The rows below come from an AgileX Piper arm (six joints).
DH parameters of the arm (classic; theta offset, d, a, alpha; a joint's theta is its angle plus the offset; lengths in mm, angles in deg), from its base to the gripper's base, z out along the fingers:
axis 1: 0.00 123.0 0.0 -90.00
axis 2: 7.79 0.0 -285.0 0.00
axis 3: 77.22 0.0 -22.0 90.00
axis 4: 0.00 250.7 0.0 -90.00
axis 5: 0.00 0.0 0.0 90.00
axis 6: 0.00 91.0 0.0 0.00
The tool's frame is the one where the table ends.
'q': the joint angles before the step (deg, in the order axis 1, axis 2, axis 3, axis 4, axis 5, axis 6). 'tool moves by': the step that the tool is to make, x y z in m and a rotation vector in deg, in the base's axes. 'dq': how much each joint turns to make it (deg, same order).
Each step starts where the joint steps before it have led.
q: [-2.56 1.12 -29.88 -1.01 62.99 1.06]
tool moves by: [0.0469 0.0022 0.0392 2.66 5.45 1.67]
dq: [-0.02 17.72 -7.60 3.14 -4.56 -0.43]
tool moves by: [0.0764 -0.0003 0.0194 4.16 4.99 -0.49]
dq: [-0.02 20.10 -6.77 2.85 -8.23 1.34]
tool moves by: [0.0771 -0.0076 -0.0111 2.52 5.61 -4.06]
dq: [-0.78 18.18 -5.43 -0.70 -7.26 3.92]
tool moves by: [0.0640 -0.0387 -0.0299 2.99 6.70 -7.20]
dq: [-8.45 16.55 -5.93 4.05 -3.40 -2.87]
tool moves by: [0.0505 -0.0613 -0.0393 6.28 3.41 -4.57]
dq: [-10.83 16.16 -7.62 12.95 -1.40 -12.88]
